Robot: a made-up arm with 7 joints. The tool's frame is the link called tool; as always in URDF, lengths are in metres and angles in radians. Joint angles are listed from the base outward. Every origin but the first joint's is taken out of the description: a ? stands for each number. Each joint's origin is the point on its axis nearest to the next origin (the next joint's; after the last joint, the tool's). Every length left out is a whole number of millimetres.
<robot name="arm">
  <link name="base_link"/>
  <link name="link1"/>
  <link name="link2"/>
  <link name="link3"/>
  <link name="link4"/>
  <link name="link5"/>
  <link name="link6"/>
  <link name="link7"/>
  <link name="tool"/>
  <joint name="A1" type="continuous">
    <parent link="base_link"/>
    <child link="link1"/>
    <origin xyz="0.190 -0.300 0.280" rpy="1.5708 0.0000 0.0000"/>
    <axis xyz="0 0 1"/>
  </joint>
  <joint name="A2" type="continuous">
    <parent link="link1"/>
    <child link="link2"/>
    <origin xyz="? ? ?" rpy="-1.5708 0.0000 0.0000"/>
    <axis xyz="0 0 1"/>
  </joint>
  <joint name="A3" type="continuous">
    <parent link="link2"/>
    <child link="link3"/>
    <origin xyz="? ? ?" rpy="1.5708 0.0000 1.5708"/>
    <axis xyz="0 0 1"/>
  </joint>
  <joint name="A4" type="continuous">
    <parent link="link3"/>
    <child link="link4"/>
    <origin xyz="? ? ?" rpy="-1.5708 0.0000 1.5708"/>
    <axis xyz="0 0 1"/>
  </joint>
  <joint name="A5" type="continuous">
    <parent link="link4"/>
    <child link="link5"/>
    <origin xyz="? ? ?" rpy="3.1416 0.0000 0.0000"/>
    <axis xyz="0 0 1"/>
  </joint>
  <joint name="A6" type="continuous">
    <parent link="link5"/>
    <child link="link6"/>
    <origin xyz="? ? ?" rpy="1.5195 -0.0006 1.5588"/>
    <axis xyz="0 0 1"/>
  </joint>
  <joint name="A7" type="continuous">
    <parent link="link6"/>
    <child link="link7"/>
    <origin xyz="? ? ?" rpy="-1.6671 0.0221 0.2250"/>
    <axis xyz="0 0 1"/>
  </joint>
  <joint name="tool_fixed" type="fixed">
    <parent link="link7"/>
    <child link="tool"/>
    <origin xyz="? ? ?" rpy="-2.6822 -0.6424 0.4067"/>
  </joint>
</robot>
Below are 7 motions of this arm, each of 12 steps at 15 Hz.
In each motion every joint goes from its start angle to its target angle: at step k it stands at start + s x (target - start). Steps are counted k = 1, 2, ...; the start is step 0. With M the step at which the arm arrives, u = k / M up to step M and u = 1 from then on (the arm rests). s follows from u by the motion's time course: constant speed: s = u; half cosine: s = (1 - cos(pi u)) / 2; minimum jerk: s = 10 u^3 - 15 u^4 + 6 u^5.
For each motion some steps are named. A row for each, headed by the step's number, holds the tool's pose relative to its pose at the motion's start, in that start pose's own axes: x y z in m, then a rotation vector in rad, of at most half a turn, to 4 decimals.
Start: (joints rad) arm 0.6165 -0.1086 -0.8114 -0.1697 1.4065 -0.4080 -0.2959
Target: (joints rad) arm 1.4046 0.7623 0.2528 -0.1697 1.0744 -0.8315 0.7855
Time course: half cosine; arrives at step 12
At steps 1, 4, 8, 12:
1: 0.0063 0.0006 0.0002 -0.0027 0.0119 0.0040
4: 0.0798 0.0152 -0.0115 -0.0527 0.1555 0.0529
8: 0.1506 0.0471 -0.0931 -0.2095 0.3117 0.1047
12: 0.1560 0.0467 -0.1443 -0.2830 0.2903 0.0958

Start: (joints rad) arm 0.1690 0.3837 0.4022 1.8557 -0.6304 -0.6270 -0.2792
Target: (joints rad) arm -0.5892 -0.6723 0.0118 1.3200 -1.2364 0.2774 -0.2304
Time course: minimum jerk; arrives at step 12
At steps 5, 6, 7, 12:
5: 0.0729 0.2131 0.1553 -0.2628 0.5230 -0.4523
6: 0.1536 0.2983 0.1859 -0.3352 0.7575 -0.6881
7: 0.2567 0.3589 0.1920 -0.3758 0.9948 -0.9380
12: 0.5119 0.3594 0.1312 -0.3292 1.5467 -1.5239

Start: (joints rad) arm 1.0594 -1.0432 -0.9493 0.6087 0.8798 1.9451 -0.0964
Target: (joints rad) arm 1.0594 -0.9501 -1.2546 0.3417 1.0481 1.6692 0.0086
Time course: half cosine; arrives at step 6
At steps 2, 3, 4, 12:
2: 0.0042 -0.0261 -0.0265 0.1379 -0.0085 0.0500
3: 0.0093 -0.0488 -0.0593 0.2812 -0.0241 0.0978
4: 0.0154 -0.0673 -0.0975 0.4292 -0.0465 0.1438
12: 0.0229 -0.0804 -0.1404 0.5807 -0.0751 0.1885

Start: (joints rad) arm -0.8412 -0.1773 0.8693 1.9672 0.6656 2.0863 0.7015
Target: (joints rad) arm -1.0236 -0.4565 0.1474 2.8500 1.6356 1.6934 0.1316
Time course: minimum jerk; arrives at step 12
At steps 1, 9, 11, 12:
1: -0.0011 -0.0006 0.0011 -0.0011 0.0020 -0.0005
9: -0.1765 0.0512 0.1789 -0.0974 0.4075 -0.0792
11: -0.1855 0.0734 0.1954 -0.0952 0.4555 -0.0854
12: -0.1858 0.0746 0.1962 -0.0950 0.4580 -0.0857

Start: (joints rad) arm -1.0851 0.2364 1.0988 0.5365 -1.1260 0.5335 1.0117
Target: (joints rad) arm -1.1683 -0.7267 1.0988 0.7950 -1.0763 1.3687 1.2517
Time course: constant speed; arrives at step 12
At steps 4, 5, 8, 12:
4: -0.0058 0.0298 -0.0348 -0.2593 -0.3837 0.0131
5: -0.0061 0.0363 -0.0476 -0.3137 -0.4912 0.0099
8: 0.0007 0.0524 -0.0927 -0.4480 -0.8372 -0.0125
12: 0.0363 0.0667 -0.1564 -0.5495 -1.3430 -0.0660

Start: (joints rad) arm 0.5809 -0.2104 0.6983 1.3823 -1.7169 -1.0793 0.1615
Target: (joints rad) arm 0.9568 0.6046 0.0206 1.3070 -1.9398 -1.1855 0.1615
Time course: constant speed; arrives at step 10
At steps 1, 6, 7, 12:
1: -0.0037 -0.0146 -0.0167 0.1006 -0.0524 0.0209
6: -0.0033 -0.0950 -0.1115 0.6489 -0.2736 0.1912
7: 0.0013 -0.1111 -0.1334 0.7656 -0.3093 0.2372
12: 0.0256 -0.1544 -0.2058 1.1252 -0.3988 0.3953

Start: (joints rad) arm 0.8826 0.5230 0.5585 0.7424 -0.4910 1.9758 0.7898
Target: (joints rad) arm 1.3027 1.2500 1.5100 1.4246 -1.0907 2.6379 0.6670
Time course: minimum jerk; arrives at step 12
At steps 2, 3, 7, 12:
2: 0.0010 0.0073 -0.0045 -0.0233 -0.0473 0.0152
3: 0.0031 0.0213 -0.0142 -0.0623 -0.1355 0.0421
7: 0.0231 0.1416 -0.1226 -0.1217 -0.6581 0.1361
12: 0.0167 0.2322 -0.1932 -0.0073 -0.7438 0.0536

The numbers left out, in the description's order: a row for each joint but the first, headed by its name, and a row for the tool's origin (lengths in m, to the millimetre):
A2: -0.050 0.200 0.000
A3: 0.050 -0.040 0.000
A4: -0.128 -0.010 0.000
A5: -0.170 0.110 0.000
A6: 0.039 0.040 0.000
A7: -0.018 -0.173 0.000
tool: -0.115 0.021 0.000

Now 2 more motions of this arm.
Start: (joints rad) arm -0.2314 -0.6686 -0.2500 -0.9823 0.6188 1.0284 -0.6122
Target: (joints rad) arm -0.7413 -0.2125 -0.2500 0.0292 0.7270 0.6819 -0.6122
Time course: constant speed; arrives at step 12
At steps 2, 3, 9, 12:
2: -0.0146 0.0589 -0.0313 -0.0755 -0.1300 -0.0882
3: -0.0189 0.0900 -0.0461 -0.1132 -0.1879 -0.1351
9: -0.0027 0.2905 -0.1064 -0.3419 -0.4213 -0.4342
12: 0.0297 0.3896 -0.1089 -0.4572 -0.4573 -0.5779

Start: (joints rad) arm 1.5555 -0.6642 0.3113 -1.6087 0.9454 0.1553 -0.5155
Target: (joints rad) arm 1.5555 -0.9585 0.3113 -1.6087 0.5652 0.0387 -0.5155
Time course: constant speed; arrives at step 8
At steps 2, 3, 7, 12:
2: 0.0210 -0.0128 0.0186 -0.0797 0.0526 0.0869
3: 0.0323 -0.0193 0.0276 -0.1173 0.0784 0.1331
7: 0.0827 -0.0451 0.0608 -0.2511 0.1777 0.3355
12: 0.0968 -0.0514 0.0683 -0.2802 0.2015 0.3901

